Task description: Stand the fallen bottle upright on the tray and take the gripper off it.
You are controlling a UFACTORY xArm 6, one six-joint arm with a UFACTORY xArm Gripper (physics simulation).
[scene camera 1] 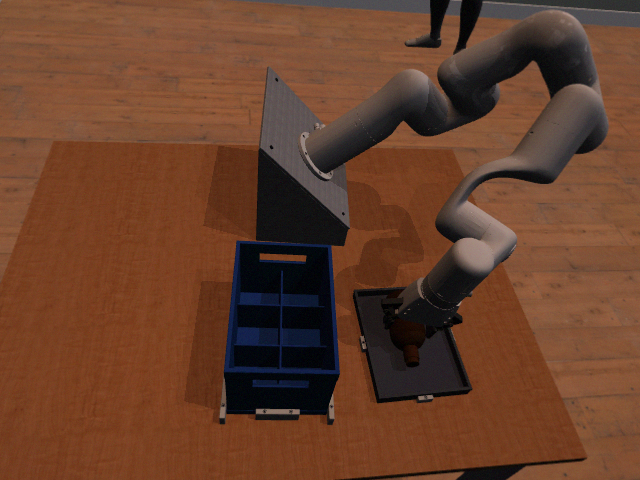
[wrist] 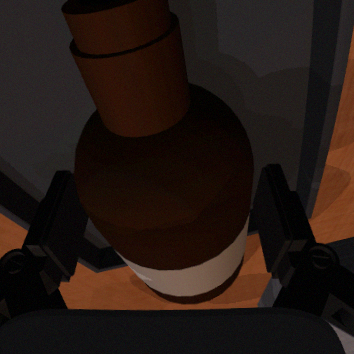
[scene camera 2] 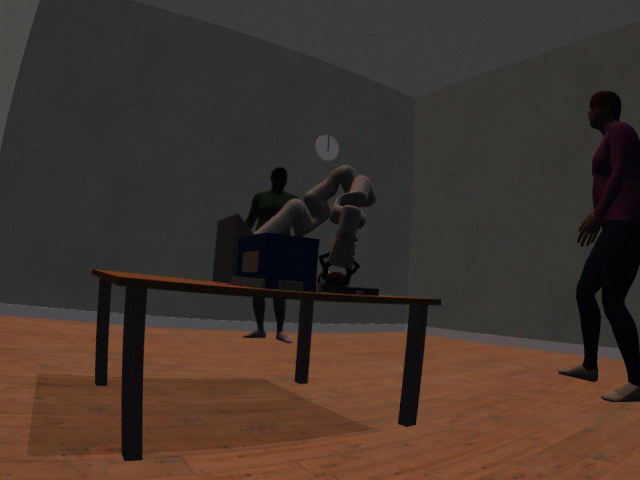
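Seen in the pictures: gripper, between the fingertips: (scene camera 1: pixel 406 327) (wrist: pixel 168 187) (scene camera 2: pixel 334 282); arm's base, origin of its link: (scene camera 1: pixel 314 157).
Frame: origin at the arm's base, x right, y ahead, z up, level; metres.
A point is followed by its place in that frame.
The brown bottle (scene camera 1: pixel 408 333) {x -0.150, y 0.430, z -0.089 m} (scene camera 2: pixel 336 279) {x -0.138, y 0.442, z -0.112 m} (wrist: pixel 165 185) {x -0.156, y 0.438, z -0.093 m} lies on its side on the dark tray (scene camera 1: pixel 439 377) {x -0.218, y 0.497, z -0.157 m} (scene camera 2: pixel 369 291) {x -0.222, y 0.535, z -0.148 m} (wrist: pixel 280 40) {x -0.096, y 0.436, z -0.157 m}. Its neck points to the tray's front side in the first scene view and to the top of the wrist view. A white label band shows near its base in the wrist view. My gripper (scene camera 1: pixel 410 326) {x -0.163, y 0.398, z -0.122 m} (scene camera 2: pixel 336 277) {x -0.163, y 0.398, z -0.122 m} (wrist: pixel 168 187) {x -0.163, y 0.398, z -0.122 m} is open, low over the tray, with one finger on each side of the bottle's body. In the wrist view a small gap shows at the right finger; the left pad is very close to the bottle. The arm hides the bottle's rear part in the first scene view.
A blue divided crate (scene camera 1: pixel 279 400) {x 0.116, y 0.544, z -0.098 m} (scene camera 2: pixel 289 258) {x 0.127, y 0.543, z -0.060 m} stands left of the tray, with pale brackets (scene camera 1: pixel 277 413) {x 0.119, y 0.554, z -0.133 m} at its front. Small pale blocks (scene camera 1: pixel 424 398) {x -0.170, y 0.542, z -0.147 m} sit at the tray's edges. The grey wedge base (scene camera 1: pixel 289 217) {x 0.065, y 0.126, z -0.072 m} (scene camera 2: pixel 225 253) {x 0.126, y -0.003, z -0.038 m} stands behind the crate. Two people stand beyond the table.
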